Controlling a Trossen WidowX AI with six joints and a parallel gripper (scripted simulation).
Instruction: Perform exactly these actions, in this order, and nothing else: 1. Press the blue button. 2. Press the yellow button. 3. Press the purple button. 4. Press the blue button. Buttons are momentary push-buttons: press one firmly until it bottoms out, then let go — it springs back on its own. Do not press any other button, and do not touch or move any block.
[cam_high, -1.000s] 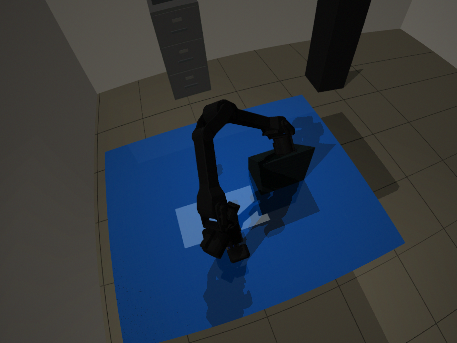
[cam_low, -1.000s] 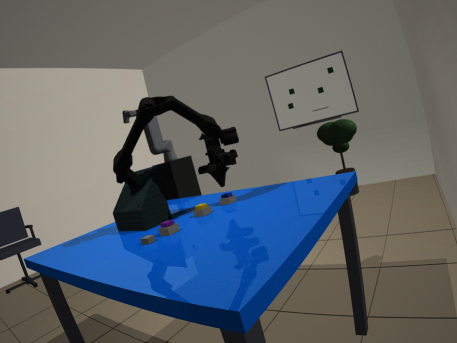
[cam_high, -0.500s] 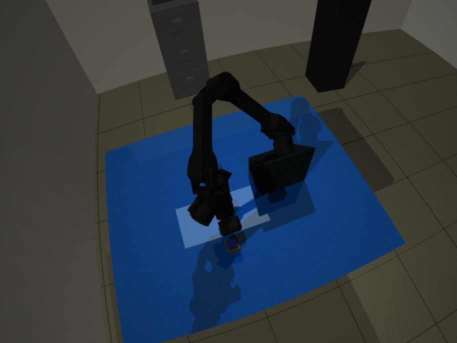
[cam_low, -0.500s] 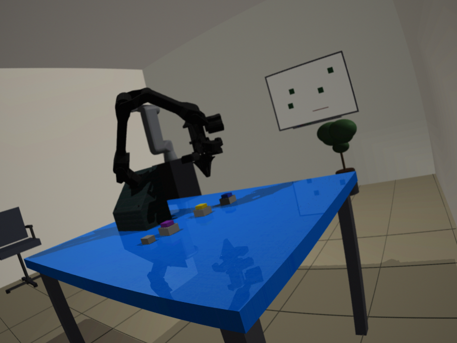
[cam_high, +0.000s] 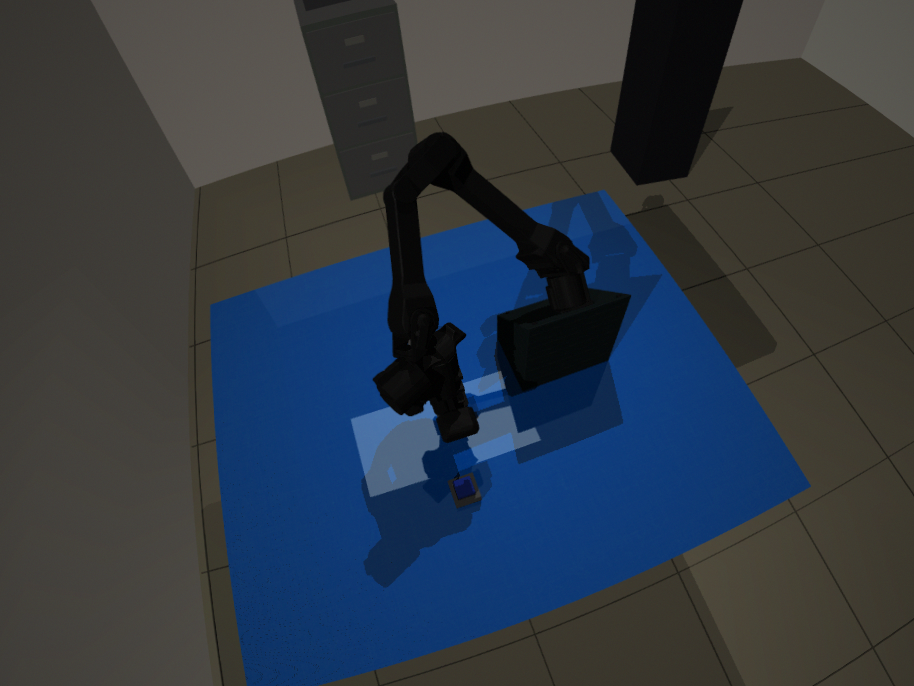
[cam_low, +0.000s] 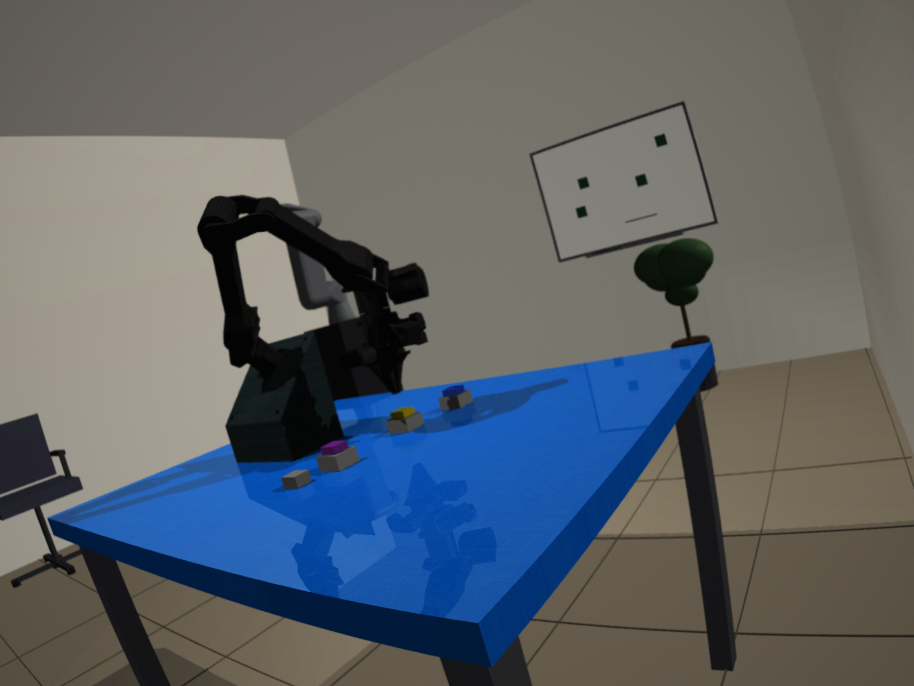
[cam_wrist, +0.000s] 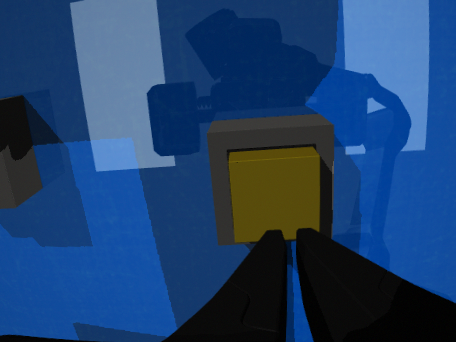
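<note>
Right now my gripper tip is 4 cm above the yellow button. The rest, counted from my gripper tip: blue button 1 cm ahead, 14 cm to the left, 4 cm below; then purple button 2 cm ahead, 19 cm to the right, 4 cm below; then small grey block 2 cm ahead, 27 cm to the right, 6 cm below.
</note>
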